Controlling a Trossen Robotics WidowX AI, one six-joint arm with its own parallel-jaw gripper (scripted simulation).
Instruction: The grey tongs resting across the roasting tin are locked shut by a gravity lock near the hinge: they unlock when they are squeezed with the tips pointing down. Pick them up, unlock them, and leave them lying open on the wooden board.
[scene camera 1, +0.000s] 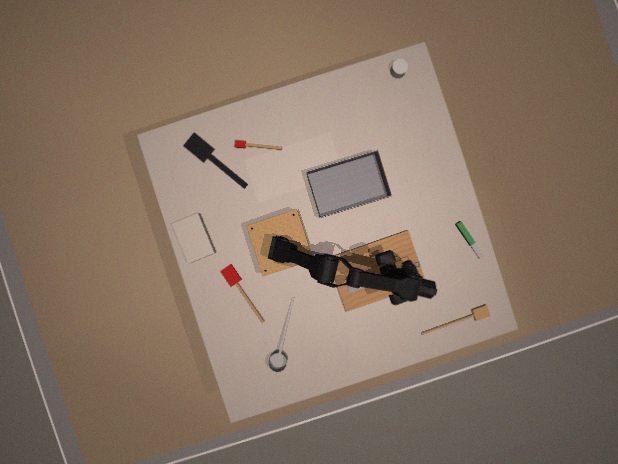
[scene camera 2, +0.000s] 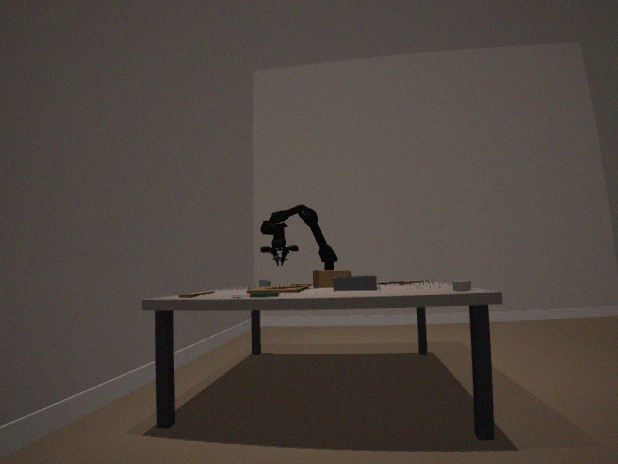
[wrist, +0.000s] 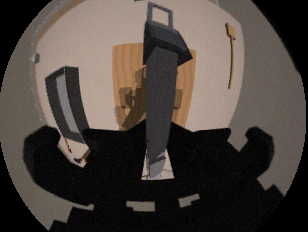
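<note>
There's a grey roasting tin (wrist: 63, 88), and there's a black spatula (scene camera 1: 195, 144) as well. A wooden board (scene camera 1: 363, 257) is there too, and you'd also find that board in the wrist view (wrist: 129, 76). As for the gripper (scene camera 1: 385, 274), it's visible in the wrist view (wrist: 155, 120) too.
</note>
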